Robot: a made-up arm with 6 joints.
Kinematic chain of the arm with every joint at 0, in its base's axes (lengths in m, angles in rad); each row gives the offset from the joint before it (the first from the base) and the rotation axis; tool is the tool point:
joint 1: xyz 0 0 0.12 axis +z
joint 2: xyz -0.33 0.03 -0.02 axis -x
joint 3: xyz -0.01 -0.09 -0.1 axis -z
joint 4: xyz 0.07 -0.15 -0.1 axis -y
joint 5: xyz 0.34 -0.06 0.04 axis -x
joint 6: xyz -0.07 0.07 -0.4 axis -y
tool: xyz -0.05 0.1 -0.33
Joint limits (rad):
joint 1: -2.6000..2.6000
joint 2: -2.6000..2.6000
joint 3: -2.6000..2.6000
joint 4: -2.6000..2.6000
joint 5: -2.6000..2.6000
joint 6: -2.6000..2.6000
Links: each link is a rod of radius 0.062 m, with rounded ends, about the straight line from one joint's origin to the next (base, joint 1, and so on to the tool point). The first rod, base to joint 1, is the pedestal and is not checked.
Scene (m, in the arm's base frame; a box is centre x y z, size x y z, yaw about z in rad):
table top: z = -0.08
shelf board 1: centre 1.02 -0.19 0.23 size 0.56 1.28 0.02 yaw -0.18
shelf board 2: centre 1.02 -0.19 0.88 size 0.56 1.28 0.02 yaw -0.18
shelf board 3: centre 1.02 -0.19 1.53 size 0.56 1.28 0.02 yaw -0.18
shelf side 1: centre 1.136 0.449 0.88 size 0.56 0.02 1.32 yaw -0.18
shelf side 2: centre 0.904 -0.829 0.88 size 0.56 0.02 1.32 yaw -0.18
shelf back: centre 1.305 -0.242 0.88 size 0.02 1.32 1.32 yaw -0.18
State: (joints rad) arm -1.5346 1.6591 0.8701 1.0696 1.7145 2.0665
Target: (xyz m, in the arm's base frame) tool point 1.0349 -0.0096 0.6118
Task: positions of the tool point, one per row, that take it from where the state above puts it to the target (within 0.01 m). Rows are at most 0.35 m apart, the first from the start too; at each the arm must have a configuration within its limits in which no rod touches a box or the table.
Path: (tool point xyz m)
1: 0.6233 0.4040 0.7880
2: 0.8645 0.2356 0.7155
3: 1.0349 -0.0096 0.6118

